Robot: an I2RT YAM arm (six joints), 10 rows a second.
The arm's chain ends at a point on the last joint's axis. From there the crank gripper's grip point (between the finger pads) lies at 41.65 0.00 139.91 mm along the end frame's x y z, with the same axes.
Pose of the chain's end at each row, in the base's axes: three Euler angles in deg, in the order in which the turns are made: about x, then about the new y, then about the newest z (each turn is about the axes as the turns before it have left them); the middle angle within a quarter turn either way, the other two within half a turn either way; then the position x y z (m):
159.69, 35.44, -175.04, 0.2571, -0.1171, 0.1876
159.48, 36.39, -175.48, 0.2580, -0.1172, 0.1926
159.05, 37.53, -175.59, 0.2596, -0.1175, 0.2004
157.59, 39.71, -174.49, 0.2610, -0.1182, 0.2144
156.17, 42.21, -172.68, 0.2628, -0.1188, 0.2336
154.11, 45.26, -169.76, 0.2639, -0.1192, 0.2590
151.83, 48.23, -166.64, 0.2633, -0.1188, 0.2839
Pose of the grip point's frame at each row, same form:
159.69, 35.44, -175.04, 0.3044, -0.1616, 0.0569
159.48, 36.39, -175.48, 0.3076, -0.1622, 0.0629
159.05, 37.53, -175.59, 0.3119, -0.1632, 0.0720
157.59, 39.71, -174.49, 0.3185, -0.1656, 0.0889
156.17, 42.21, -172.68, 0.3262, -0.1670, 0.1113
154.11, 45.26, -169.76, 0.3344, -0.1683, 0.1410
151.83, 48.23, -166.64, 0.3407, -0.1686, 0.1706

